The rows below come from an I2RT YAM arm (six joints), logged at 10 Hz.
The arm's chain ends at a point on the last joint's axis. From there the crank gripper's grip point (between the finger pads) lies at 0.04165 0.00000 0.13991 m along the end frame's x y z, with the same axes.
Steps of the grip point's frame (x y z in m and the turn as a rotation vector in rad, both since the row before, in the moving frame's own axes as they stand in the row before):
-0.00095, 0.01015, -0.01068, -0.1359, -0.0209, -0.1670
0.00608, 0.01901, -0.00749, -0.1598, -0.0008, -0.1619
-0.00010, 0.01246, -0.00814, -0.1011, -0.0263, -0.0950
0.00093, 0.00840, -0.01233, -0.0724, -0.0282, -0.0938
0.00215, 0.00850, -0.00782, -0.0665, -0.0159, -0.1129
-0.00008, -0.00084, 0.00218, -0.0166, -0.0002, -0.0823
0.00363, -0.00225, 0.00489, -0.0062, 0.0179, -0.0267
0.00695, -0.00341, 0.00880, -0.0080, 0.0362, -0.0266
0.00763, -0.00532, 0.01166, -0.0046, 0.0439, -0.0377
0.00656, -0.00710, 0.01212, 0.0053, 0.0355, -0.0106
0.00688, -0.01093, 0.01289, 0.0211, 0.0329, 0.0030
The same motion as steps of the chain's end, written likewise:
0.00096, -0.00212, -0.01070, -0.1359, -0.0209, -0.1670
0.00493, 0.00352, -0.00628, -0.1598, -0.0008, -0.1619
0.00310, 0.00208, -0.00867, -0.1011, -0.0263, -0.0950
0.00459, 0.00197, -0.01322, -0.0724, -0.0282, -0.0938
0.00411, 0.00376, -0.00831, -0.0665, -0.0159, -0.1129
-0.00001, 0.00026, 0.00216, -0.0166, -0.0002, -0.0823
0.00114, -0.00197, 0.00566, -0.0062, 0.0179, -0.0267
0.00191, -0.00335, 0.01040, -0.0080, 0.0362, -0.0266
0.00155, -0.00427, 0.01362, -0.0046, 0.0439, -0.0377
0.00163, -0.00589, 0.01369, 0.0053, 0.0355, -0.0106
0.00230, -0.00812, 0.01437, 0.0211, 0.0329, 0.0030

